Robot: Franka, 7 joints.
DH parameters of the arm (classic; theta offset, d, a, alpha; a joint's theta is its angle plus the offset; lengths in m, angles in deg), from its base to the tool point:
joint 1: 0 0.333 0 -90
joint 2: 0 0 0 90
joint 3: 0 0.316 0.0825 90
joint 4: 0 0 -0.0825 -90
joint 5: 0 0.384 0 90
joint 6: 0 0 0.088 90
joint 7: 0 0.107 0 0
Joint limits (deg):
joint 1: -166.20..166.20
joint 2: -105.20..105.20
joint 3: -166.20..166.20
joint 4: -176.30..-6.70
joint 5: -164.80..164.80
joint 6: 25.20..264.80
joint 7: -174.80..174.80
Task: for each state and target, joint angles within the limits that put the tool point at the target. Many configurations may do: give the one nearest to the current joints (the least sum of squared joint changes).
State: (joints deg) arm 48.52 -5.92 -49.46 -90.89 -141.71 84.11 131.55
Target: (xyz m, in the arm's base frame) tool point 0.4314 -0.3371 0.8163
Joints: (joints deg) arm 38.35 -7.05 -63.66 -92.14 -140.66 89.82 131.55
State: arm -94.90 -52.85 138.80 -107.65 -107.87 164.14 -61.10
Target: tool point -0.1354 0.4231 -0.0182
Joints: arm -64.70 -51.54 166.20 -118.83 -108.34 174.92 -61.10
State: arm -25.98 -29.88 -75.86 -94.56 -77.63 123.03 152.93
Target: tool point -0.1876 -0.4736 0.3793
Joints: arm -25.08 -29.37 -78.52 -131.77 -73.27 117.19 152.93
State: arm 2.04 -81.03 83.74 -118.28 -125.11 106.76 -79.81
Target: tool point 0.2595 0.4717 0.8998
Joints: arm -49.05 -39.46 71.45 -76.25 -131.97 114.99 -79.81
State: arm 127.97 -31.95 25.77 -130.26 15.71 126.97 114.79
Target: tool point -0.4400 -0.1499 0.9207
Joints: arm 133.91 -23.76 45.38 -83.90 15.37 142.67 114.79
